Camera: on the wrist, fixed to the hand. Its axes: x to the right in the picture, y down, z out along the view.
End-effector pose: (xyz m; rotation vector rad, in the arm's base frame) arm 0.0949 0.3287 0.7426 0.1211 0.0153 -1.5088
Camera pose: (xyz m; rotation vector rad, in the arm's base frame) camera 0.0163 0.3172 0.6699 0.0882 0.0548 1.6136
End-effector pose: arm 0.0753 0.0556 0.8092 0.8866 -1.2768 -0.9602
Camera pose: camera 0.1346 0.0142 0.7294 -1.3021 -0.7986 1.5092
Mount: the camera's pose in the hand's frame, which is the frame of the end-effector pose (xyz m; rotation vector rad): 0.0127 -0.0841 -0.0661 -0.0969 0.2487 3.1093
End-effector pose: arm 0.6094 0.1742 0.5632 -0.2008 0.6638 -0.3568
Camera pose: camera 0.5551 0.0874 0.5297 0.8785 0.5159 2.6426
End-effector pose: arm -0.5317 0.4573 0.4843 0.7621 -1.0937 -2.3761
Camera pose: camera -0.5114 0.4642 0.3787 -0.6783 -0.4851 0.4296
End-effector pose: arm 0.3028 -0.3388 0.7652 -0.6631 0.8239 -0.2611
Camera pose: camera 0.2646 -0.4386 0.7786 1.1005 1.1595 2.4889
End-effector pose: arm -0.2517 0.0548 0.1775 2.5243 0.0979 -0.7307
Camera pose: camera -0.2261 0.1594 0.1811 0.1572 -2.3834 0.8629
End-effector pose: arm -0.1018 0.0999 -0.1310 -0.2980 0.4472 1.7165
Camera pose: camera -0.0250 0.0938 -0.2063 -0.2478 -0.3435 -1.3584
